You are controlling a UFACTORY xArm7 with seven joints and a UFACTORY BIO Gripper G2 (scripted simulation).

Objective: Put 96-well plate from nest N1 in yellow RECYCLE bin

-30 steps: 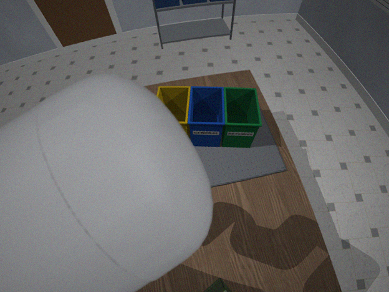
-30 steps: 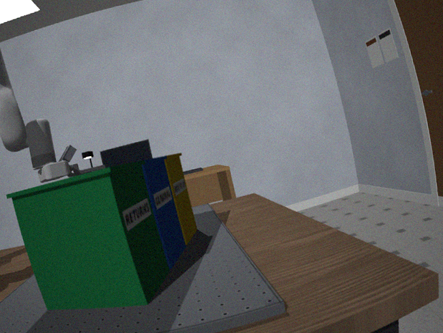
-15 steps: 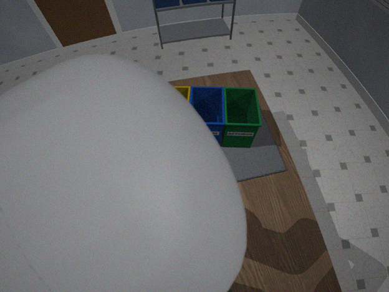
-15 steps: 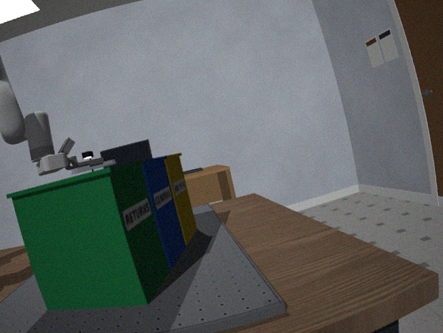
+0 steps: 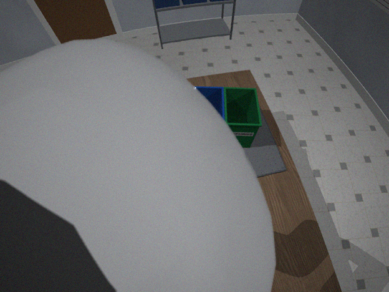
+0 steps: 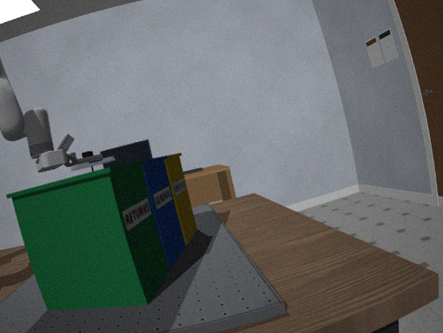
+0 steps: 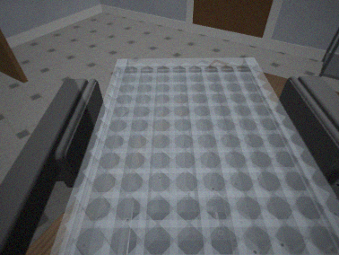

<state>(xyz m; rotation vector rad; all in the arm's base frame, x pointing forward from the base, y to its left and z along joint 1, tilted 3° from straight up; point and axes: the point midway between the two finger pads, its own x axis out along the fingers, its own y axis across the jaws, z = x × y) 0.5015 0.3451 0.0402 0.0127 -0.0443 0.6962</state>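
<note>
Right now the yellow recycle bin is 20 cm ahead of my hand, 23 cm to the right of it and 14 cm below it. The rest, counted from my hand: clear 96-well plate: 1 cm below; then blue bin: 19 cm ahead, 36 cm to the right, 14 cm below; then black plate nest N1: 22 cm below.
</note>
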